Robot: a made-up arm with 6 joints.
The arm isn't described. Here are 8 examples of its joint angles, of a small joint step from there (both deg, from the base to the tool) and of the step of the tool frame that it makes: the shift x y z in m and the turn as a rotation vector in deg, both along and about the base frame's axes.
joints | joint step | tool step
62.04 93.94 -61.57 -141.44 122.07 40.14 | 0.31 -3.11 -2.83 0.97 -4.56 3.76 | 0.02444 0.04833 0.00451 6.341 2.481 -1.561
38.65 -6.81 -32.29 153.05 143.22 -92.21 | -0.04 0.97 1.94 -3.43 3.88 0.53 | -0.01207 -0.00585 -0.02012 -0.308 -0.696 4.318
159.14 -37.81 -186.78 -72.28 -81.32 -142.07 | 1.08 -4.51 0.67 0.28 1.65 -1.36 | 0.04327 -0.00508 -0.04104 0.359 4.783 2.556
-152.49 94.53 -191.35 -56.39 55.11 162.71 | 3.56 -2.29 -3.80 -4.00 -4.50 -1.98 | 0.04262 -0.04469 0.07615 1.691 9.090 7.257
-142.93 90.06 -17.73 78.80 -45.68 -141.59 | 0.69 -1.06 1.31 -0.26 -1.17 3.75 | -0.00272 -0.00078 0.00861 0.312 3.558 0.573
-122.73 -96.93 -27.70 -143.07 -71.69 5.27 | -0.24 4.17 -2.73 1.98 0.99 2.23 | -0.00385 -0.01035 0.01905 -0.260 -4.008 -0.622
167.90 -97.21 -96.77 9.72 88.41 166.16 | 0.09 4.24 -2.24 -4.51 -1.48 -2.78 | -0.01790 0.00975 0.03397 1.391 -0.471 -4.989
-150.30 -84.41 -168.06 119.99 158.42 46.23 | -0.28 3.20 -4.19 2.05 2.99 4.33 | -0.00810 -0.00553 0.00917 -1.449 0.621 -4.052
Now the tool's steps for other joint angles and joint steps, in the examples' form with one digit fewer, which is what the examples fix.
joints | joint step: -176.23 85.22 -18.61 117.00 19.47 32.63 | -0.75 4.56 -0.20 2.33 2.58 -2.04
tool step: 0.0280 -0.0036 0.0078 -0.16 -2.52 -2.70
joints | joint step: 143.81 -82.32 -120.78 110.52 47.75 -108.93 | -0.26 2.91 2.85 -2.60 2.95 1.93
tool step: -0.0488 0.0272 0.0469 -1.56 -6.51 -2.65
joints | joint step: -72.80 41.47 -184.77 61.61 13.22 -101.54 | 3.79 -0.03 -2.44 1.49 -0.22 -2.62
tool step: 0.0244 0.0302 0.0093 -3.15 -0.37 2.97
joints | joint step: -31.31 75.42 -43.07 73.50 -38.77 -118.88 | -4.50 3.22 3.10 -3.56 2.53 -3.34
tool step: -0.0544 0.0224 -0.0052 9.20 4.74 -0.45
